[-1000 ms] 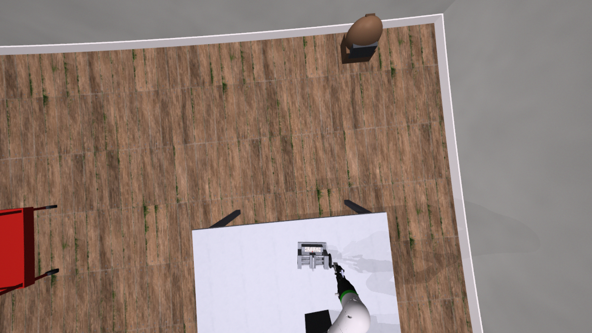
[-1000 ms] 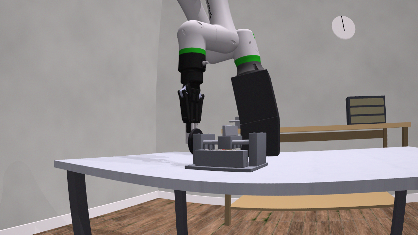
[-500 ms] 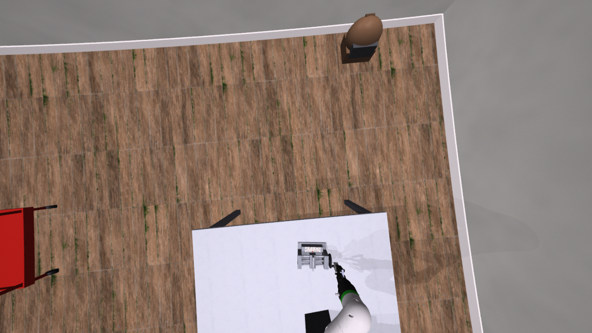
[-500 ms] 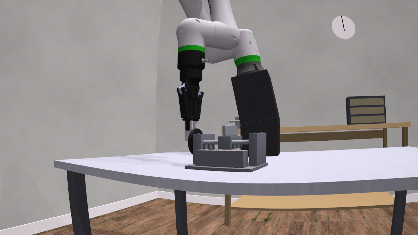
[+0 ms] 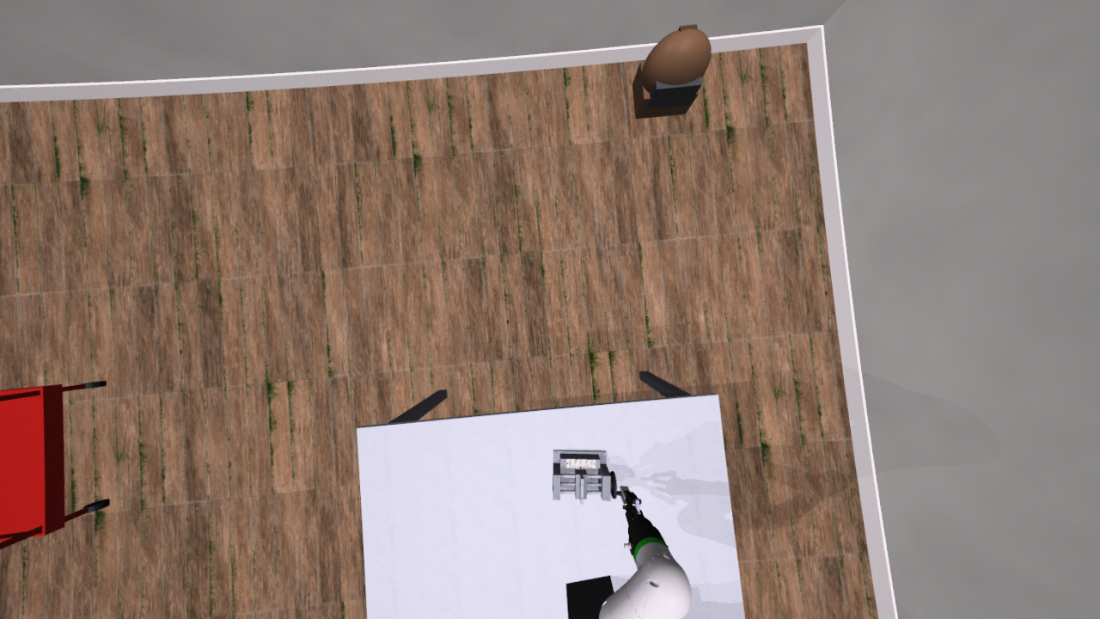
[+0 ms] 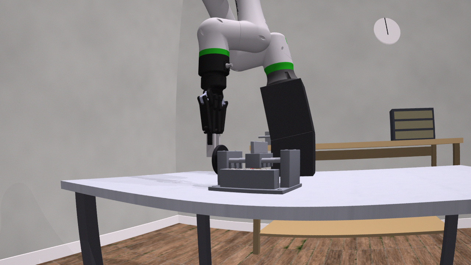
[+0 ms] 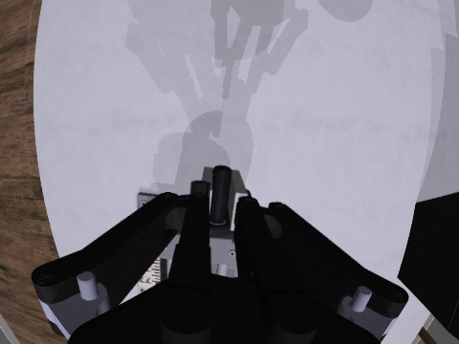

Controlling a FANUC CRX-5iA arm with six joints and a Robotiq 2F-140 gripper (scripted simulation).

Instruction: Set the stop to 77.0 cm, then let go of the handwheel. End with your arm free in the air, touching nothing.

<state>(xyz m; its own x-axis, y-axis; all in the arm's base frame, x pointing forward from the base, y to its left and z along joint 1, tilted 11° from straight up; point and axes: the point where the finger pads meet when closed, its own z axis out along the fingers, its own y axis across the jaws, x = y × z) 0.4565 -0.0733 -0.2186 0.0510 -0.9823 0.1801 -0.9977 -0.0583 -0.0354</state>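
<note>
The stop carriage is 2 cm ahead of my hand, 15 cm to the left of it and 3 cm below it. The rest, counted from my hand: crank handle 2 cm below; handwheel 2 cm to the left, 2 cm below.
</note>
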